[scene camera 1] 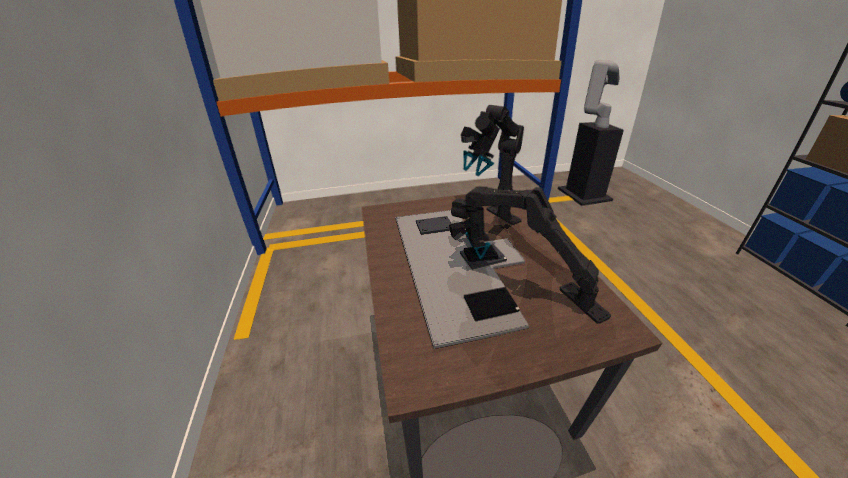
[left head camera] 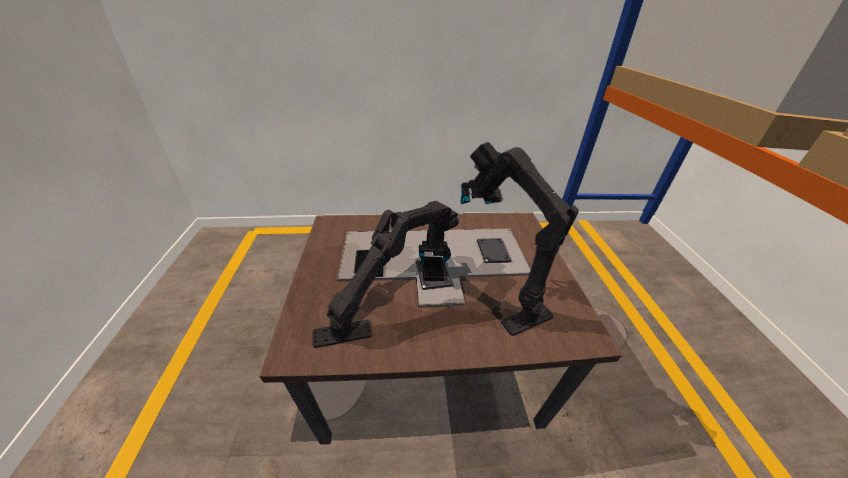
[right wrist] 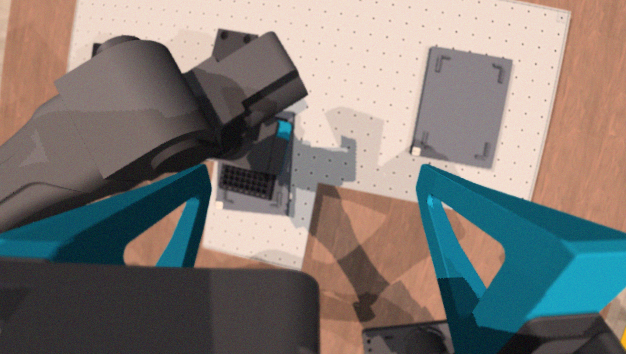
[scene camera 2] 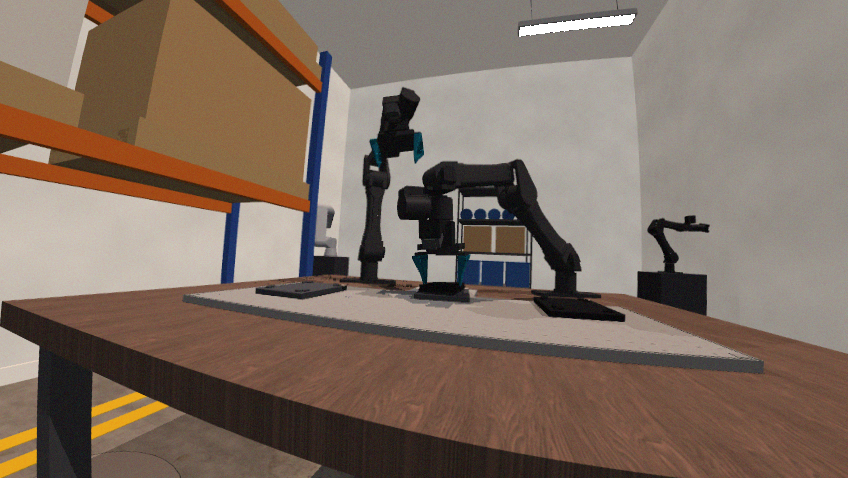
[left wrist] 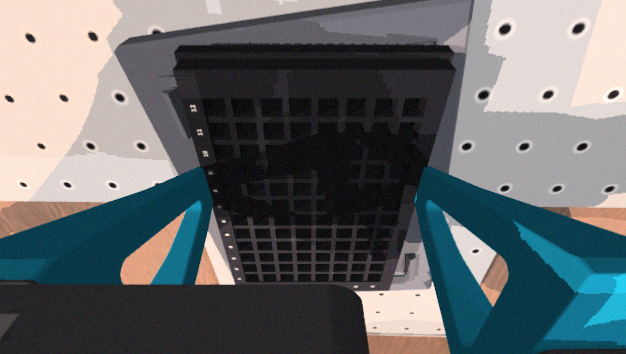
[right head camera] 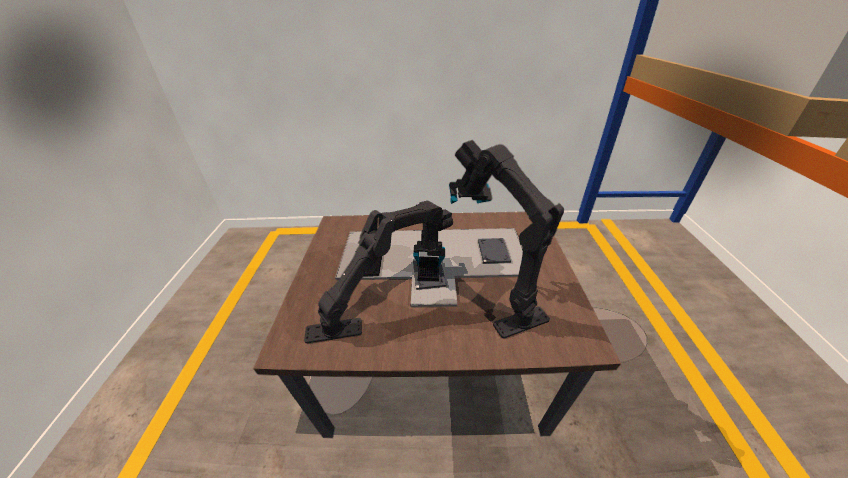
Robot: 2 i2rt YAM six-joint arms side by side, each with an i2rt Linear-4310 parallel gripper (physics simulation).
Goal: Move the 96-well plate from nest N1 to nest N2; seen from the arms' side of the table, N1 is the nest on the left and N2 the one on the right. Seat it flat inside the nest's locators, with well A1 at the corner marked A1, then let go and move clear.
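Where they show: left gripper, fingertip midpoint: (scene camera 1: pixel 477 252) (left head camera: pixel 432 265) (right wrist: pixel 253 145) (scene camera 2: pixel 442 286) (left wrist: pixel 313 178) (right head camera: pixel 428 265); right gripper, fingertip midpoint: (scene camera 1: pixel 470 173) (left head camera: pixel 473 202) (right wrist: pixel 313 176) (scene camera 2: pixel 396 163) (right head camera: pixel 464 202); left arm's base, origin of the base link: (scene camera 1: pixel 584 302) (left head camera: pixel 342 334) (scene camera 2: pixel 565 295) (right head camera: pixel 333 331); right arm's base, origin of the base link: (scene camera 1: pixel 503 215) (left head camera: pixel 527 319) (right wrist: pixel 423 341) (scene camera 2: pixel 368 282) (right head camera: pixel 521 322).
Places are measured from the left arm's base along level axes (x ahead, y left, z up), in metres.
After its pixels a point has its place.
Note:
The black 96-well plate (left head camera: pixel 434 270) {x 0.194, y -0.389, z 0.039 m} (left wrist: pixel 320 240) {x 0.193, y -0.388, z 0.042 m} (right wrist: pixel 247 181) {x 0.171, y -0.382, z 0.038 m} is between the fingers of my left gripper (left wrist: pixel 313 178) {x 0.226, y -0.392, z 0.038 m} (scene camera 2: pixel 441 281) {x 0.226, y -0.392, z 0.038 m}, low over the grey middle nest (left wrist: pixel 146 75) {x 0.275, y -0.340, z 0.025 m} (right wrist: pixel 250 206) {x 0.129, y -0.381, z 0.025 m}. It looks turned slightly relative to that nest; two of the nest's locators show past its near end in the right wrist view. Whether it touches the nest is unclear. Black nest N1 (scene camera 1: pixel 491 304) {x 0.329, y -0.126, z 0.025 m} (scene camera 2: pixel 578 308) {x 0.368, y -0.147, z 0.025 m} holds no plate. Dark grey nest N2 (left head camera: pixel 494 249) {x 0.276, y -0.704, z 0.025 m} (right wrist: pixel 462 107) {x 0.280, y -0.702, z 0.025 m} is bare, with a white corner mark. My right gripper (left head camera: pixel 476 201) {x 0.203, y -0.523, z 0.340 m} (right wrist: pixel 313 176) {x 0.203, y -0.523, z 0.340 m} is open and empty, high above the table.
The nests stand on a pale perforated board (left head camera: pixel 403 237) {x 0.455, y -0.325, z 0.013 m} (scene camera 2: pixel 504 325) {x 0.464, y -0.302, z 0.013 m} on the brown wooden table (left head camera: pixel 475 353) {x -0.182, y -0.421, z 0.000 m}. The left arm reaches over the board's left part, partly hiding N1 in both head views. The right arm's upright links stand at the right of the table in the head views.

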